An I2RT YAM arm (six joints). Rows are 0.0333 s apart.
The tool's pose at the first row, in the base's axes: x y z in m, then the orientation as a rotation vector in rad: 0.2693, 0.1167, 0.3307, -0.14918, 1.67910, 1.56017
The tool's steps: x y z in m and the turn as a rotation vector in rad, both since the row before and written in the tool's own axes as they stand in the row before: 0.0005, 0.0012, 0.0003, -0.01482, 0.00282, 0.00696; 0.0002, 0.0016, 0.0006, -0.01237, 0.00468, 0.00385; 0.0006, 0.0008, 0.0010, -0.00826, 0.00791, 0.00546; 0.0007, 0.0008, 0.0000, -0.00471, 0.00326, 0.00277; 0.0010, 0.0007, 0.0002, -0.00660, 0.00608, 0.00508; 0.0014, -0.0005, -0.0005, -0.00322, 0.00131, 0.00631; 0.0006, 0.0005, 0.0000, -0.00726, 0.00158, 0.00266
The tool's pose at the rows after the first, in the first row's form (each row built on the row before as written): 0.2684, 0.1174, 0.3314, -0.15343, 1.67220, 1.57853; 0.2676, 0.1183, 0.3326, -0.16047, 1.66752, 1.59277; 0.2672, 0.1196, 0.3330, -0.16678, 1.66894, 1.60520; 0.2663, 0.1200, 0.3332, -0.16963, 1.66867, 1.61183; 0.2653, 0.1207, 0.3332, -0.17392, 1.66981, 1.62226; 0.2644, 0.1207, 0.3319, -0.17152, 1.67039, 1.62992; 0.2637, 0.1210, 0.3319, -0.17432, 1.66674, 1.63840
